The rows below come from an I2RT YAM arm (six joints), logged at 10 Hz.
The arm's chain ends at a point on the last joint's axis. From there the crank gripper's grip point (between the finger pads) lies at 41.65 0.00 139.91 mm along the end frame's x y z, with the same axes.
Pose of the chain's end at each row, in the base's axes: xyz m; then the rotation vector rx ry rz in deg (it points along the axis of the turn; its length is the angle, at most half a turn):
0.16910 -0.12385 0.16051 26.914 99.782 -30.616
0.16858 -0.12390 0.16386 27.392 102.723 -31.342
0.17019 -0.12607 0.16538 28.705 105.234 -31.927
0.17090 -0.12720 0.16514 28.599 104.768 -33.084
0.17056 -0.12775 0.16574 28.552 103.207 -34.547
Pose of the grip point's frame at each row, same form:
0.27014 -0.20384 0.09194 26.914 99.782 -30.616
0.26515 -0.20400 0.08924 27.392 102.723 -31.342
0.26195 -0.20650 0.08525 28.705 105.234 -31.927
0.26198 -0.20974 0.08639 28.599 104.768 -33.084
0.26179 -0.21344 0.09062 28.552 103.207 -34.547

